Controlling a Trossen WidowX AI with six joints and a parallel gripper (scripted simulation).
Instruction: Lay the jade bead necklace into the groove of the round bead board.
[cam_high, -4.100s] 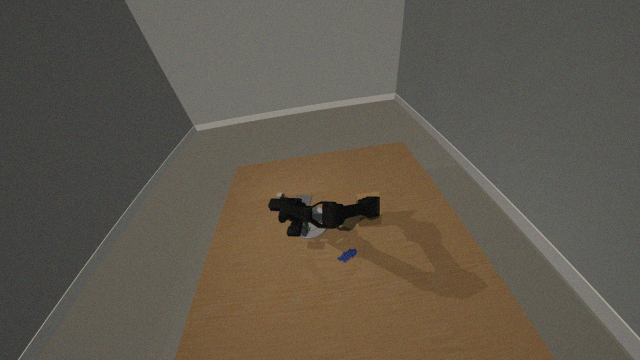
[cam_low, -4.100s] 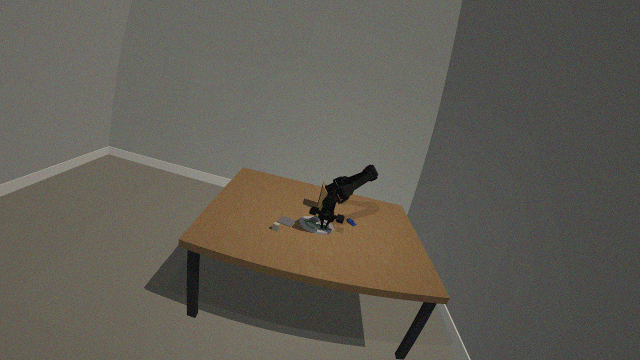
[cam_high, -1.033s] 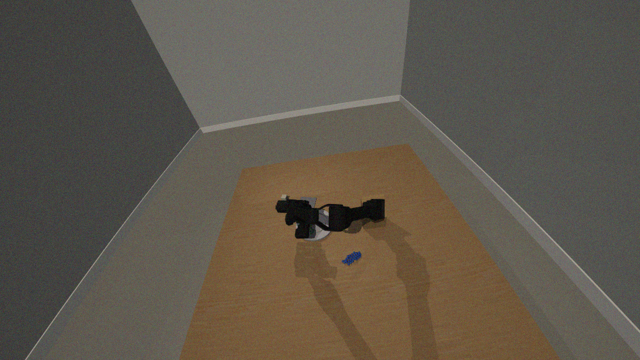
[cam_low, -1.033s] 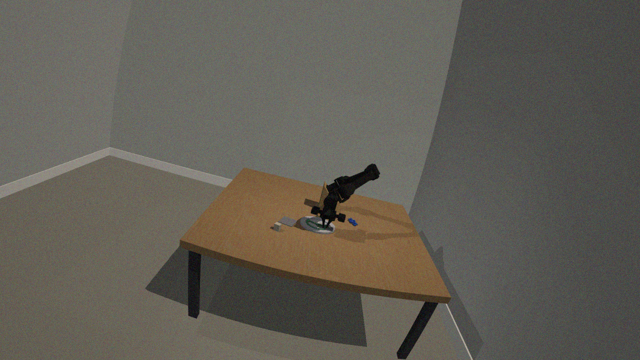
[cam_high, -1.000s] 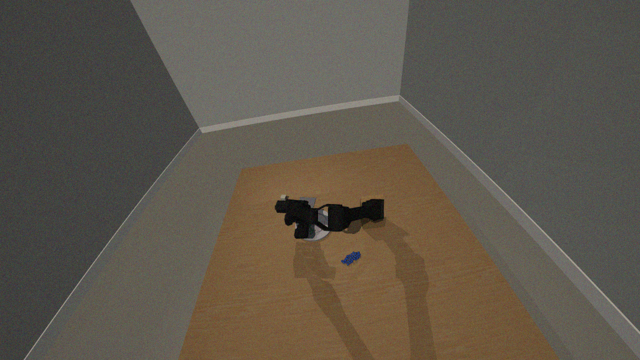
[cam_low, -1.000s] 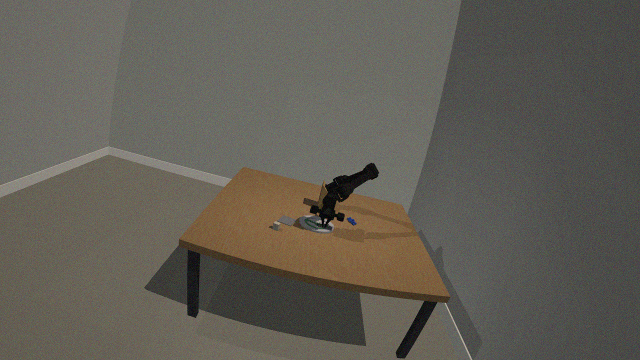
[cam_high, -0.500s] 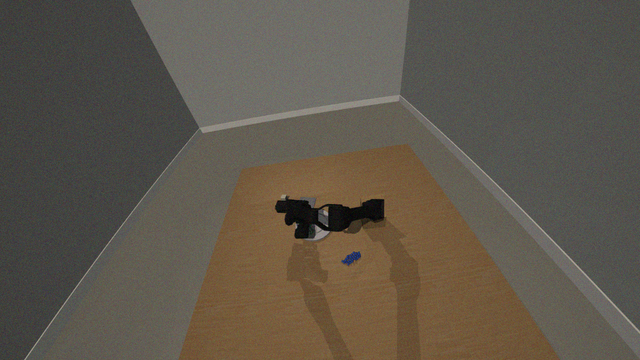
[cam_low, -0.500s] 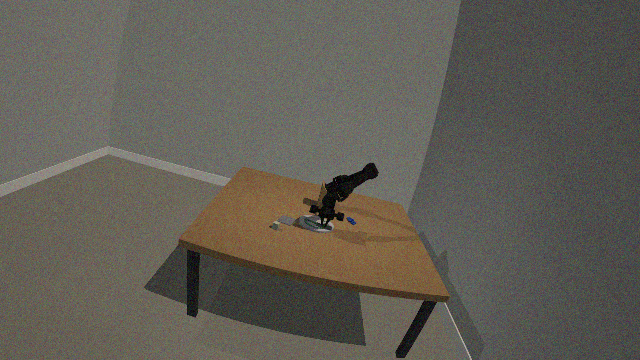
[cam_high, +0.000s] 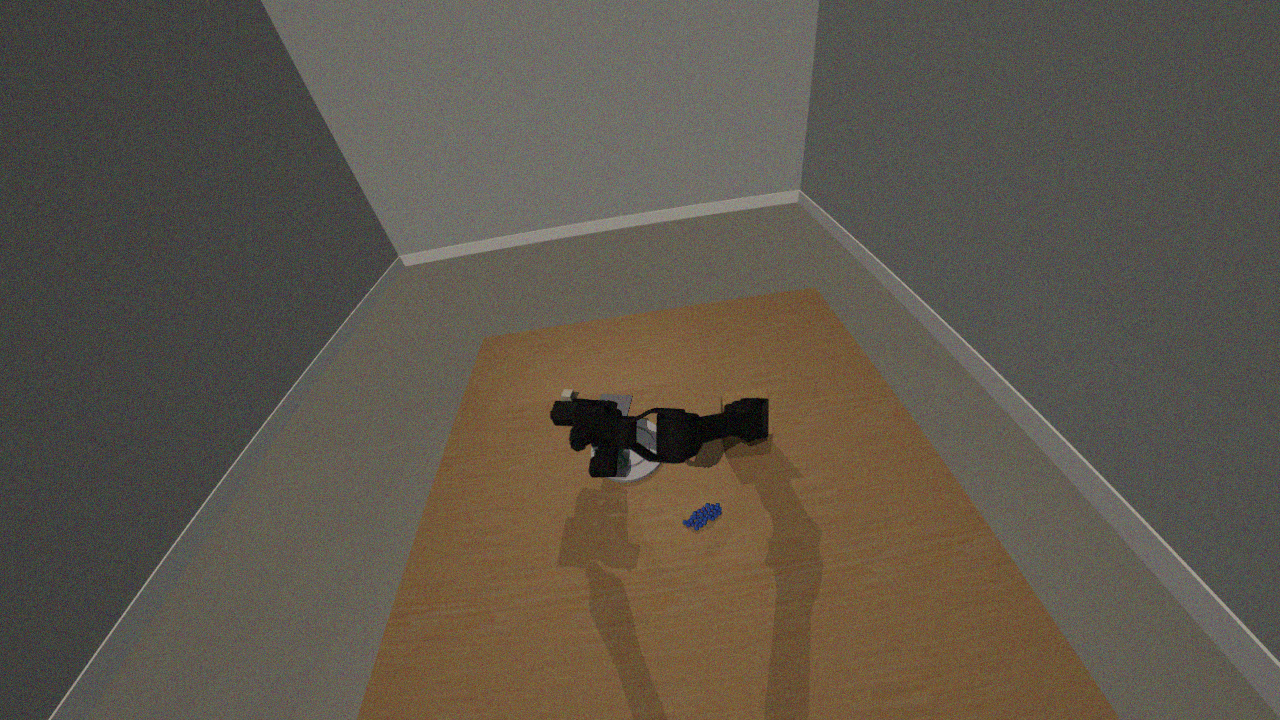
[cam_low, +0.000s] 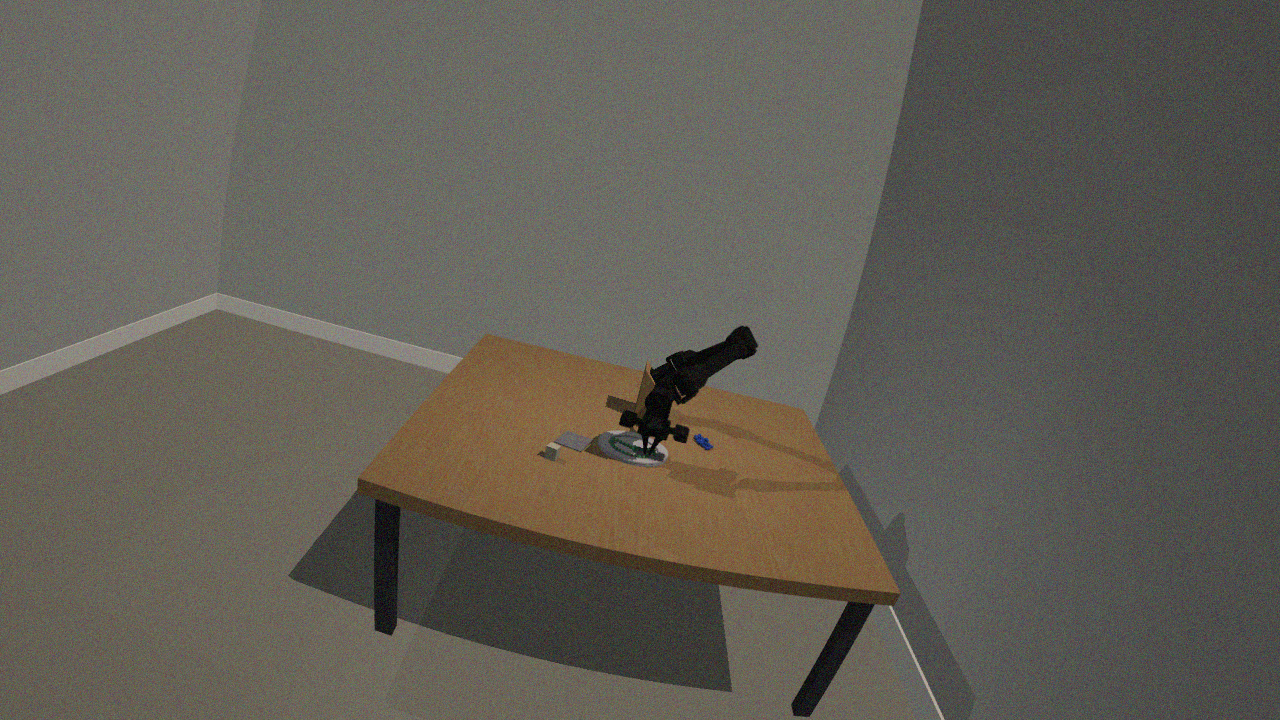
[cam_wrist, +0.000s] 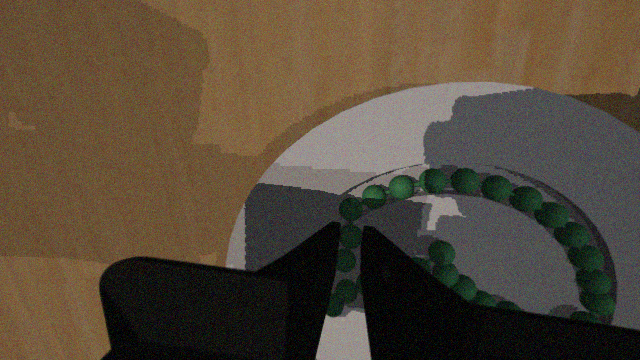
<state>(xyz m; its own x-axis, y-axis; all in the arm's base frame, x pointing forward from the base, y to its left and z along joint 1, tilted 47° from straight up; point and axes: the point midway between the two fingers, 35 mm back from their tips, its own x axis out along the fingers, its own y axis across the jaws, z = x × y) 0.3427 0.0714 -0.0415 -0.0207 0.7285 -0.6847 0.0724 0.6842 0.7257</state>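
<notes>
Now: the round bead board 40 mm behind my gripper tip, 40 mm to the right of it and 10 mm below it. Also, from my gripper tip: pale block: 140 mm ahead, 240 mm to the right; flat grey plate: 200 mm to the right, 10 mm below.
</notes>
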